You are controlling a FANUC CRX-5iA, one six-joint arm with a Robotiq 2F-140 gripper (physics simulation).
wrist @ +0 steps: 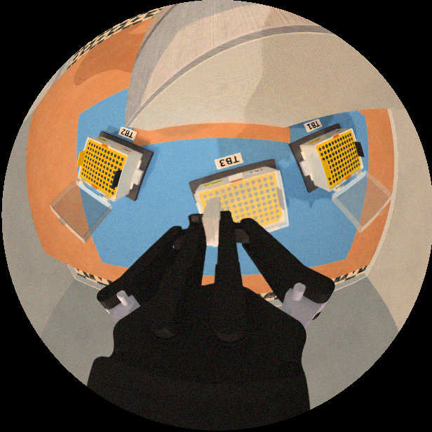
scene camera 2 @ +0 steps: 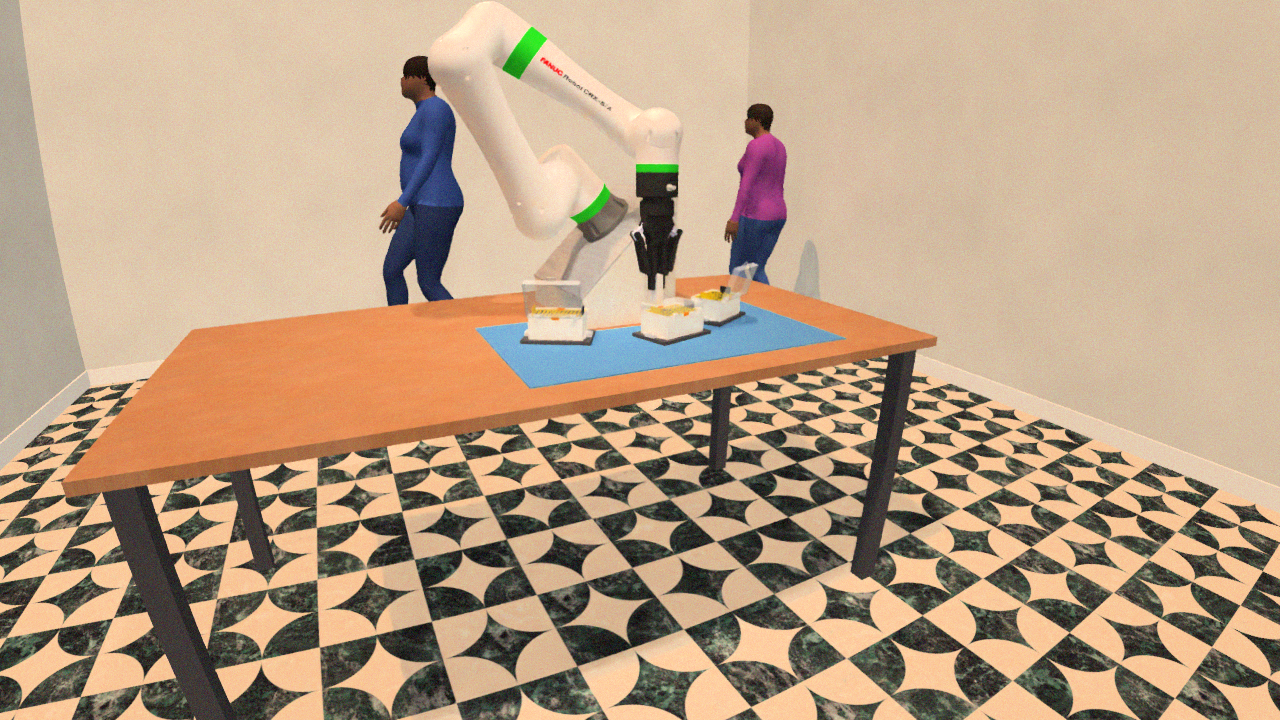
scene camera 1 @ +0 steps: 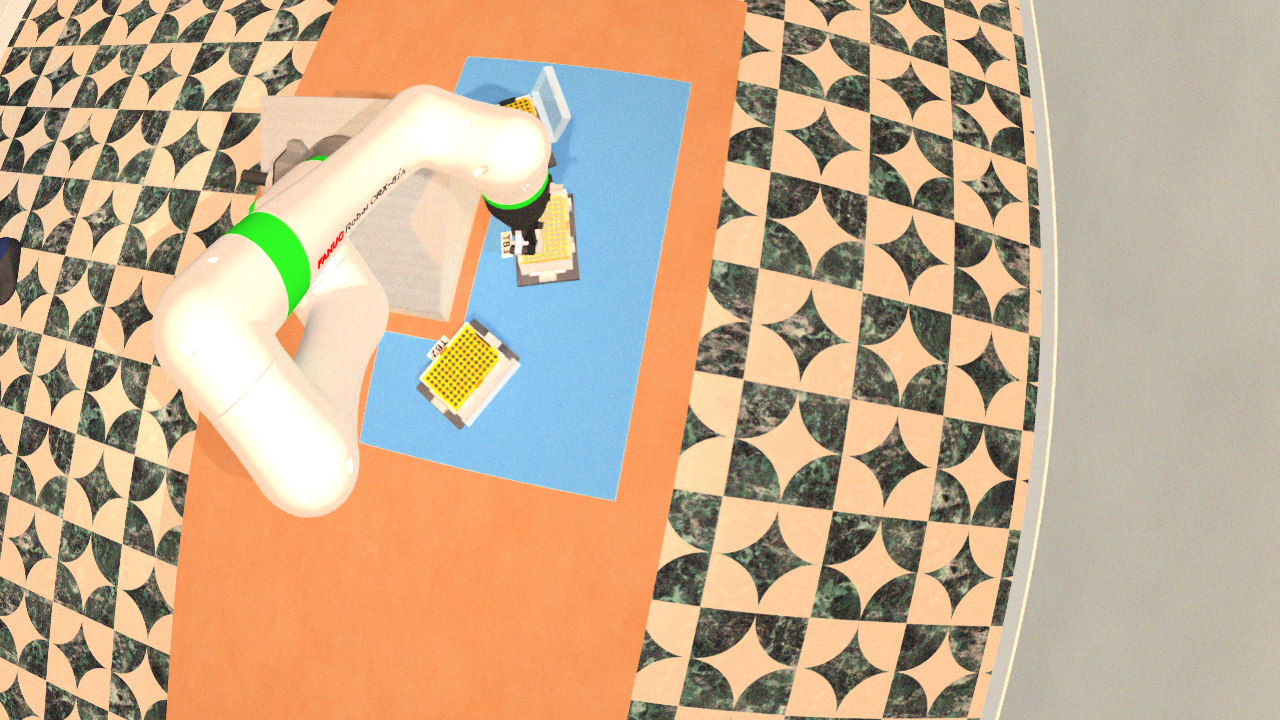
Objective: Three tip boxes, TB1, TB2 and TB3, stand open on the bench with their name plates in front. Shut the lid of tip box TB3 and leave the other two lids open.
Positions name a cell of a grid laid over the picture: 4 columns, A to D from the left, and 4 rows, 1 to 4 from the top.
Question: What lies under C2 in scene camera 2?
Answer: The gripper.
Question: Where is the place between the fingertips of the gripper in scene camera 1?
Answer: At B2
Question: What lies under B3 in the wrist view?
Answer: The gripper.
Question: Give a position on a blue mat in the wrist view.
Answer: C3
